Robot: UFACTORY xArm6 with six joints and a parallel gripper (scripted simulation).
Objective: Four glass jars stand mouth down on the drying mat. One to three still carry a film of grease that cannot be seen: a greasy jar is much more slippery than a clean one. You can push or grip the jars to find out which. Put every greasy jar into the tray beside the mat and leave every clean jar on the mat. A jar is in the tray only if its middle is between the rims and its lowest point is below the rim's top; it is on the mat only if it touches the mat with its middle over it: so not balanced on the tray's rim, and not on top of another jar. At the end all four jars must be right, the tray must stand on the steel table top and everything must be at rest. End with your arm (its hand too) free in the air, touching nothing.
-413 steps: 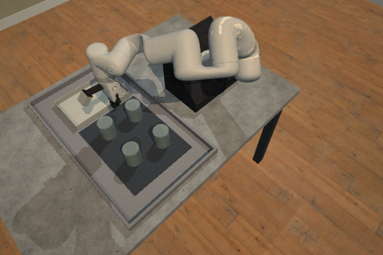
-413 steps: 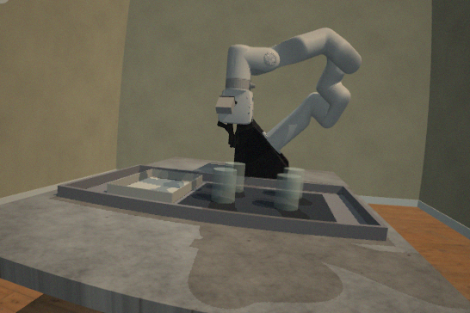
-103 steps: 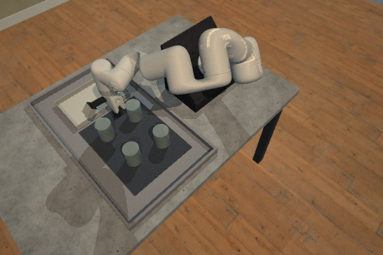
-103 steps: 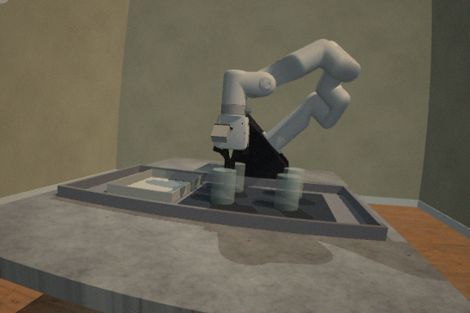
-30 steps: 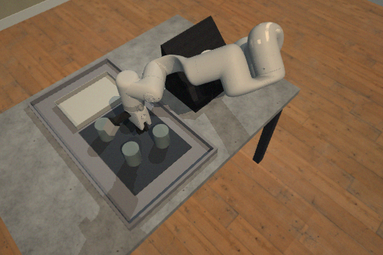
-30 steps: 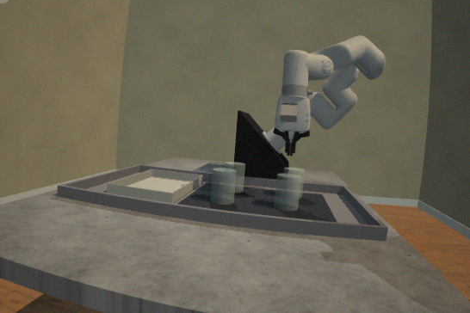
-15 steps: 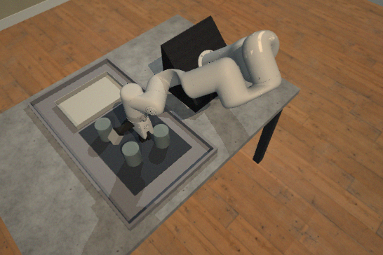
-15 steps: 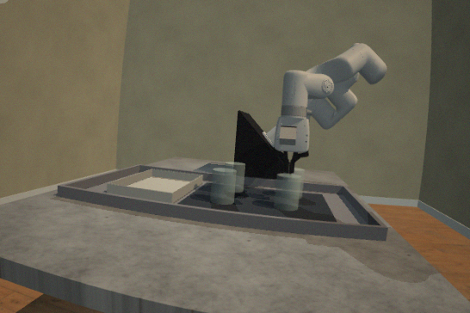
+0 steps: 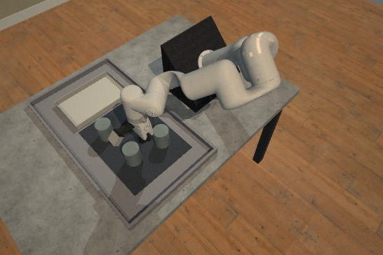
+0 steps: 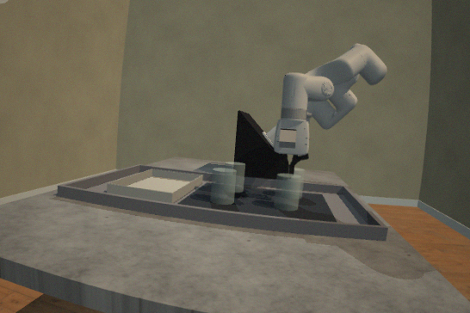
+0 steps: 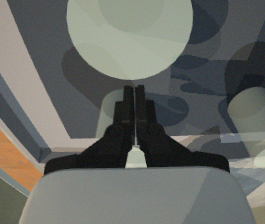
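Now: the dark mat 90 mm below my hand, 80 mm to the right of it and 10 mm ahead of it. Round my hand: cream tray 400 mm to the right, 90 mm below, 40 mm ahead.
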